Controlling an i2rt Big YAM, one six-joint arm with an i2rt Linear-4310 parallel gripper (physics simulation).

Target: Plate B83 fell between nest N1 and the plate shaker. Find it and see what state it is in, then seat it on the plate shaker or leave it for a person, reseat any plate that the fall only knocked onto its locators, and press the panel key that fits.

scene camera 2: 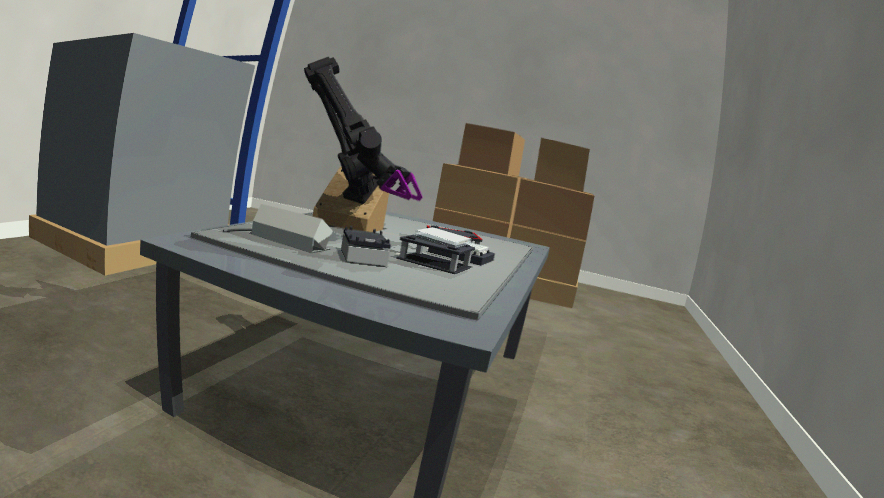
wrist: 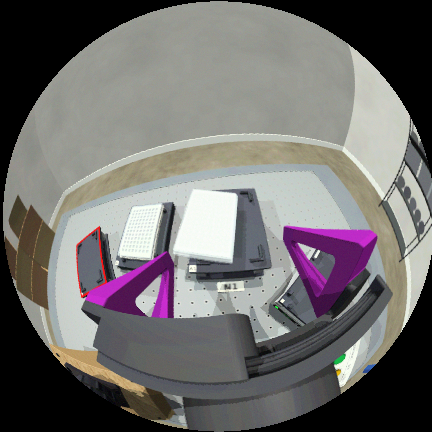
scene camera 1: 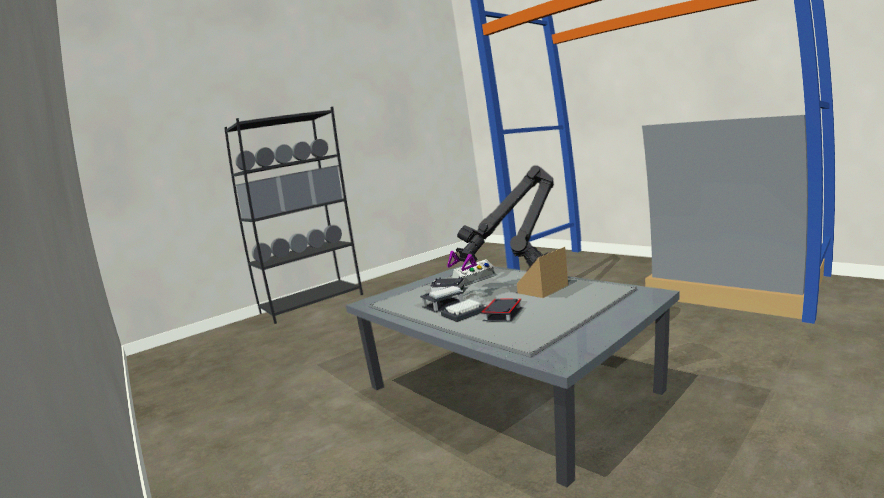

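Pixels of known places: gripper, fingertip midpoint: (scene camera 2: pixel 416 198) (wrist: pixel 227 246) (scene camera 1: pixel 454 268); arm's base, link origin: (scene camera 2: pixel 362 189) (scene camera 1: pixel 539 264).
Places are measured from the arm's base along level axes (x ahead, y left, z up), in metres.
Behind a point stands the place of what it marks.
My gripper (scene camera 1: pixel 456 266) {x 0.303, y -0.250, z 0.028 m} (scene camera 2: pixel 414 196) {x 0.303, y -0.250, z 0.028 m} (wrist: pixel 227 246) {x 0.303, y -0.250, z 0.028 m} is open and empty, above the board near the panel and shaker. A white plate (scene camera 1: pixel 446 292) {x 0.406, y -0.192, z -0.049 m} (scene camera 2: pixel 442 235) {x 0.392, y -0.244, z -0.052 m} (wrist: pixel 207 225) {x 0.375, y -0.227, z -0.051 m} lies on the raised dark nest N1 (wrist: pixel 253 225) {x 0.379, y -0.301, z -0.069 m}, turned and shifted left in the wrist view. A white well plate (scene camera 1: pixel 463 307) {x 0.423, y -0.050, z -0.086 m} (wrist: pixel 141 232) {x 0.393, y -0.089, z -0.087 m} sits on a low dark nest (wrist: pixel 169 220) {x 0.432, y -0.140, z -0.108 m} to its left. The dark-topped plate shaker (scene camera 1: pixel 446 282) {x 0.268, y -0.391, z -0.071 m} (scene camera 2: pixel 366 252) {x 0.293, y -0.465, z -0.096 m} (wrist: pixel 295 296) {x 0.250, y -0.346, z -0.071 m} bears no visible plate; a finger partly hides it in the wrist view. No plate shows in the visible gap between N1 and the shaker. B83 cannot be identified.
A red-rimmed raised stand (scene camera 1: pixel 502 306) {x 0.325, y 0.089, z -0.086 m} (wrist: pixel 91 262) {x 0.315, y 0.056, z -0.086 m} is beyond the well plate. The key panel (scene camera 1: pixel 473 272) {x 0.076, y -0.422, z -0.063 m} (scene camera 2: pixel 290 228) {x 0.076, y -0.494, z -0.081 m} stands beside the shaker, with coloured keys. The arm's wooden mount (scene camera 1: pixel 550 273) {x -0.005, y 0.064, z -0.036 m} (scene camera 2: pixel 349 207) {x 0.000, y -0.065, z -0.060 m} stands on the table (scene camera 1: pixel 556 368) {x 0.535, y 0.582, z -0.139 m} (scene camera 2: pixel 309 309) {x 0.346, y -0.773, z -0.156 m}.
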